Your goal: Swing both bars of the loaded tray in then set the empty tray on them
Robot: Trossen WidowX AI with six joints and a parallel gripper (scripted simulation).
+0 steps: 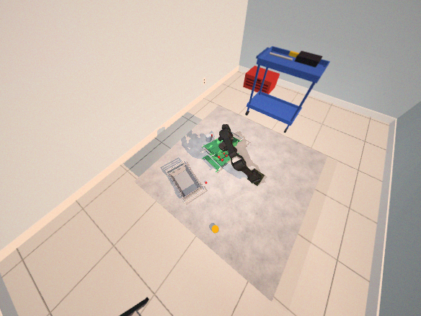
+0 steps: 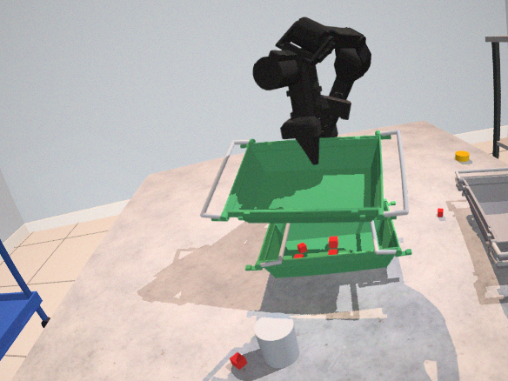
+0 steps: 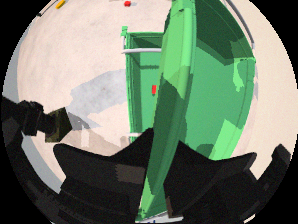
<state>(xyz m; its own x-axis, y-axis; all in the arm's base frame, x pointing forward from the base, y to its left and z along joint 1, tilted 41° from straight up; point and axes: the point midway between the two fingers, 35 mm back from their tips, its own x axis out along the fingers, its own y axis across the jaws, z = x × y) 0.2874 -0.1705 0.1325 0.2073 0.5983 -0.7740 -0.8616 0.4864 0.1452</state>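
The green tray is 70 mm ahead of my gripper tip, 40 mm to the right of it and 10 mm above it. The rest, counted from my gripper tip: disc 570 mm to the left, 200 mm behind, 170 mm below.
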